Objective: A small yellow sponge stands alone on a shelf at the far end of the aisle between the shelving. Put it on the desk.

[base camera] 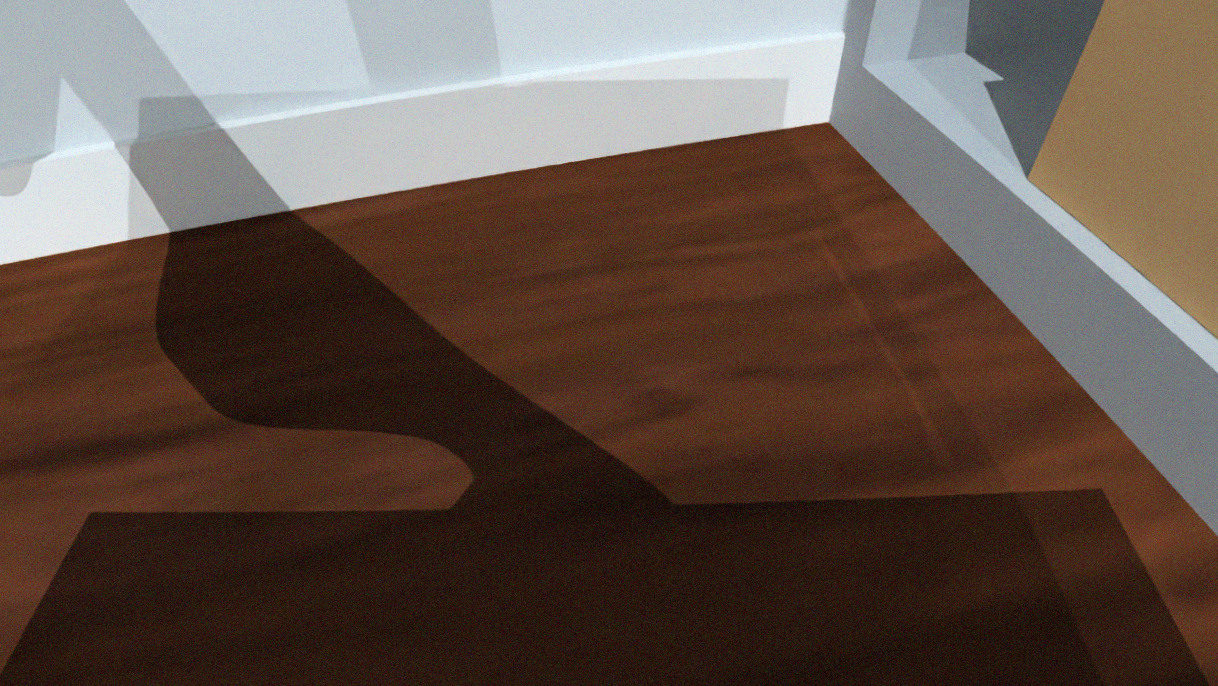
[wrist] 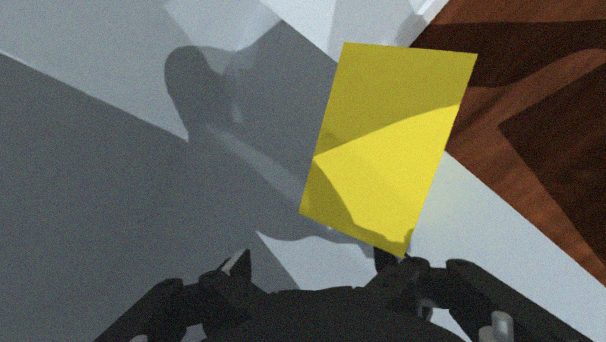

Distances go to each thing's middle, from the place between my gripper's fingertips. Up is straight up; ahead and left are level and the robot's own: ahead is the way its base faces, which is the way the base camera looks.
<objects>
My hand is 4 cm short of the yellow sponge (wrist: 390,111), 8 cm to the left of it and 1 cm above it.
</objects>
